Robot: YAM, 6 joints.
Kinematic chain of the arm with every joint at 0, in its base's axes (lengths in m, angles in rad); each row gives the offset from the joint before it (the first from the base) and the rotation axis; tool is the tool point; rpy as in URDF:
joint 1: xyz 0 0 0.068 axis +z
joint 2: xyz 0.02 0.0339 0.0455 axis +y
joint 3: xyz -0.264 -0.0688 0 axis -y
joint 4: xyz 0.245 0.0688 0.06 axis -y
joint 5: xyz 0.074 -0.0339 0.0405 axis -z
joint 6: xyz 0.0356 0 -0.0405 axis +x
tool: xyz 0 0 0 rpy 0 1.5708 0
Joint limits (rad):
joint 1: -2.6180..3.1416
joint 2: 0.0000..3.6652
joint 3: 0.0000..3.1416
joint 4: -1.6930..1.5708
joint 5: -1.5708..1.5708
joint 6: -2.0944..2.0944
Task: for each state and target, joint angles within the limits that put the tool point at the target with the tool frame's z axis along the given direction. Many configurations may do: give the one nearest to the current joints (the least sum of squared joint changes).
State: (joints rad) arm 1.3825 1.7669 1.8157 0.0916 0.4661 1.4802
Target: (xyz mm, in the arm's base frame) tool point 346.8 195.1 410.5 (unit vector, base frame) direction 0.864 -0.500 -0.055
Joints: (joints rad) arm 0.5928 1.7223 1.6705 -0.0733 1.1144 1.4802
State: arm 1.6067 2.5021 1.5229 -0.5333 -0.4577 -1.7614
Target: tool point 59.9 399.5 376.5 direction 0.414 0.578 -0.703
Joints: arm 1.4522 1.8678 1.9966 -0.9745 0.3498 -1.7614
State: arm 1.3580 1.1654 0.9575 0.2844 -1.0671 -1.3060
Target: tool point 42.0 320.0 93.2 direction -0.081 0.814 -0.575
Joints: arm 1.4178 1.8563 0.6348 0.5936 -0.2056 -1.3060
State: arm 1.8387 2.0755 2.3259 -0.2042 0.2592 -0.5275
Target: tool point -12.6 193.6 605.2 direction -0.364 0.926 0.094
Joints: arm 1.5685 1.3706 2.2077 -0.7359 -0.3751 -0.5275
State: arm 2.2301 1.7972 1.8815 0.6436 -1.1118 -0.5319
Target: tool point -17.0 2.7 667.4 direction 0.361 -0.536 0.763
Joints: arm 2.5112 1.3024 2.0774 1.4683 -0.2220 -0.5319
